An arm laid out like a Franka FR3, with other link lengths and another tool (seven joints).
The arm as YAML. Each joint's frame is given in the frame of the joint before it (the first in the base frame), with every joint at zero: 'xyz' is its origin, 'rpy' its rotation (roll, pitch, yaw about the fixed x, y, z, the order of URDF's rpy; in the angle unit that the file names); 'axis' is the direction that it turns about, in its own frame. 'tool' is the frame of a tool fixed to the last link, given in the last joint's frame.
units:
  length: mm
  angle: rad
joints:
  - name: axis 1
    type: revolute
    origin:
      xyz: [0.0, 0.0, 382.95]
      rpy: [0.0, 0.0, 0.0]
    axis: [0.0, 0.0, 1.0]
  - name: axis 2
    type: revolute
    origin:
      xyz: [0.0, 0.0, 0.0]
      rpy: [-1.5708, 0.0, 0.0]
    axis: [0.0, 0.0, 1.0]
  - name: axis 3
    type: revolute
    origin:
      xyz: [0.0, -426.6, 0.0]
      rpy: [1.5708, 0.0, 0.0]
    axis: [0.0, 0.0, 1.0]
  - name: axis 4
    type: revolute
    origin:
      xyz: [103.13, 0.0, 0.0]
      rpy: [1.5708, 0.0, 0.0]
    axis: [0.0, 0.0, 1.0]
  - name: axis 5
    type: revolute
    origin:
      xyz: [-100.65, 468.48, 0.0]
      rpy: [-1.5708, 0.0, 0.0]
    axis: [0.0, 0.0, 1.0]
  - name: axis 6
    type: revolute
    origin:
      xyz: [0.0, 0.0, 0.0]
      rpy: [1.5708, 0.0, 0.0]
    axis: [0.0, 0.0, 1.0]
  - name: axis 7
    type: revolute
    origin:
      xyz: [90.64, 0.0, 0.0]
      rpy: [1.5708, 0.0, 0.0]
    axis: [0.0, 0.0, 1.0]
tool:
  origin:
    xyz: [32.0, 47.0, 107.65]
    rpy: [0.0, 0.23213, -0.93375]
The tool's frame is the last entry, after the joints.
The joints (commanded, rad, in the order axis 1, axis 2, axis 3, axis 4, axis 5, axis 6, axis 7), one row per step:
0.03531 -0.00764 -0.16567 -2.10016 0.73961 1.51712 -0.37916
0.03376 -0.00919 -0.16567 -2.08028 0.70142 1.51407 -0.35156
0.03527 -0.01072 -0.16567 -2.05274 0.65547 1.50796 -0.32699
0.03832 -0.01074 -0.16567 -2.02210 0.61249 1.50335 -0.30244
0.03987 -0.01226 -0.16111 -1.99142 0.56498 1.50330 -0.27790
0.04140 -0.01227 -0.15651 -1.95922 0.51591 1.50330 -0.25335
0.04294 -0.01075 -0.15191 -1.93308 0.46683 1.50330 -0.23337
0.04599 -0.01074 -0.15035 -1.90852 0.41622 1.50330 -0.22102
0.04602 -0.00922 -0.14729 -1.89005 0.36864 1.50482 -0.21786
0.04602 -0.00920 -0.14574 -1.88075 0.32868 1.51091 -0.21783
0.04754 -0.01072 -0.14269 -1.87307 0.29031 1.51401 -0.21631
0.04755 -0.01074 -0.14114 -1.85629 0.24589 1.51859 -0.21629
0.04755 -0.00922 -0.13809 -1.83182 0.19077 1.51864 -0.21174
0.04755 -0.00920 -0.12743 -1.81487 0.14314 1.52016 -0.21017
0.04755 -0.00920 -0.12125 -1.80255 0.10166 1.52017 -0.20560
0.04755 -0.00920 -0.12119 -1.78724 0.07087 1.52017 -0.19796
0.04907 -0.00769 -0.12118 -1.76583 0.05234 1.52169 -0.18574
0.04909 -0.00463 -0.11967 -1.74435 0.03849 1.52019 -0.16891
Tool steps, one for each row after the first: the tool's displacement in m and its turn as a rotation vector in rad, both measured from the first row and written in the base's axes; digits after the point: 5 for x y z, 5 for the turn. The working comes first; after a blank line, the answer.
Tool pose at each row, in the base's axes (x y z in m, rotation vector in rad; the steps are taken from these numbers as rounded here):
0.61922 -0.02694 0.50626 -1.89679 -0.91260 -0.30429
0.62167 -0.03318 0.51546 -1.93556 -0.92415 -0.28100
0.62575 -0.03838 0.52853 -1.97567 -0.95033 -0.25679
0.63104 -0.04269 0.54283 -2.01642 -0.97604 -0.23779
0.63646 -0.04605 0.55858 -2.06272 -1.00756 -0.22113
0.64222 -0.04962 0.57466 -2.11169 -1.03875 -0.20512
0.64685 -0.05285 0.58695 -2.15757 -1.06882 -0.18454
0.65095 -0.05696 0.59977 -2.20080 -1.10503 -0.16718
0.65461 -0.06130 0.60879 -2.23638 -1.14279 -0.14929
0.65688 -0.06567 0.61433 -2.26622 -1.17403 -0.13529
0.65824 -0.06769 0.61996 -2.29245 -1.20549 -0.11773
0.66167 -0.07254 0.63015 -2.32635 -1.24301 -0.10685
0.66591 -0.07768 0.64380 -2.36969 -1.28507 -0.08809
0.66934 -0.07657 0.65455 -2.39993 -1.33191 -0.06848
0.67135 -0.07764 0.66268 -2.42970 -1.36367 -0.04786
0.67315 -0.08167 0.67246 -2.46096 -1.37940 -0.04075
0.67619 -0.08348 0.68469 -2.49018 -1.38687 -0.05042
0.67888 -0.08479 0.69557 -2.51888 -1.38419 -0.05877

0.00245 -0.00624 0.00920 -0.04327 0.00477 0.00157
0.00653 -0.01144 0.02227 -0.09285 0.00214 0.01155
0.01182 -0.01575 0.03657 -0.14160 -0.00415 0.01860
0.01724 -0.01911 0.05232 -0.19657 -0.01602 0.02566
0.02300 -0.02268 0.06840 -0.25357 -0.02886 0.03092
0.02763 -0.02591 0.08069 -0.30863 -0.03810 0.03819
0.03173 -0.03002 0.09351 -0.36268 -0.05237 0.04828
0.03539 -0.03436 0.10253 -0.41086 -0.06613 0.06195
0.03766 -0.03873 0.10807 -0.45092 -0.07824 0.07247
0.03902 -0.04075 0.11370 -0.48895 -0.08789 0.08554
0.04245 -0.04560 0.12389 -0.53398 -0.10601 0.09600
0.04669 -0.05074 0.13754 -0.59078 -0.12359 0.10756
0.05012 -0.04963 0.14829 -0.63856 -0.14106 0.12642
0.05213 -0.05070 0.15642 -0.68081 -0.15054 0.13781
0.05393 -0.05473 0.16620 -0.71477 -0.16005 0.13568
0.05697 -0.05654 0.17843 -0.73943 -0.17451 0.12442
0.05966 -0.05785 0.18931 -0.76031 -0.18311 0.10899

